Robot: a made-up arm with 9 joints. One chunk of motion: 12 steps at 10 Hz.
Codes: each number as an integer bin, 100 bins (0 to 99) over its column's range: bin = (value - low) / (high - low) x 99, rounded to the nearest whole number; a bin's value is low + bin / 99 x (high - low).
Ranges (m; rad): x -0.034..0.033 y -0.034..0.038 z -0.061..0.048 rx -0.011..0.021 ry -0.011..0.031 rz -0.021..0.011
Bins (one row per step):
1: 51 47 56 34 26 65
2: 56 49 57 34 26 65
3: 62 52 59 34 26 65
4: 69 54 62 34 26 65
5: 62 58 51 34 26 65
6: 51 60 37 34 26 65
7: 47 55 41 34 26 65
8: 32 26 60 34 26 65
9: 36 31 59 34 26 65
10: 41 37 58 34 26 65
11: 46 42 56 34 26 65
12: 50 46 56 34 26 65
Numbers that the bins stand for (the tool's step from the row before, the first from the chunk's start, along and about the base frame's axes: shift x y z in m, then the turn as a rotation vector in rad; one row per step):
1: 0.00052 0.00018 0.00066 -0.00001 0.00003 0.00001
2: 0.00390 0.00164 0.00176 -0.00001 0.00003 0.00001
3: 0.00796 0.00382 0.00396 -0.00001 0.00003 0.00001
4: 0.01270 0.00527 0.00726 -0.00001 0.00003 0.00001
5: 0.00796 0.00818 -0.00485 -0.00001 0.00003 0.00001
6: 0.00052 0.00964 -0.02026 -0.00001 0.00003 0.00001
7: -0.00219 0.00600 -0.01586 -0.00001 0.00003 0.00001
8: -0.01234 -0.01509 0.00506 -0.00001 0.00003 0.00001
9: -0.00964 -0.01145 0.00396 -0.00001 0.00003 0.00001
10: -0.00625 -0.00709 0.00286 -0.00001 0.00003 0.00001
11: -0.00287 -0.00345 0.00066 -0.00001 0.00003 0.00001
12: -0.00016 -0.00055 0.00066 -0.00001 0.00003 0.00001

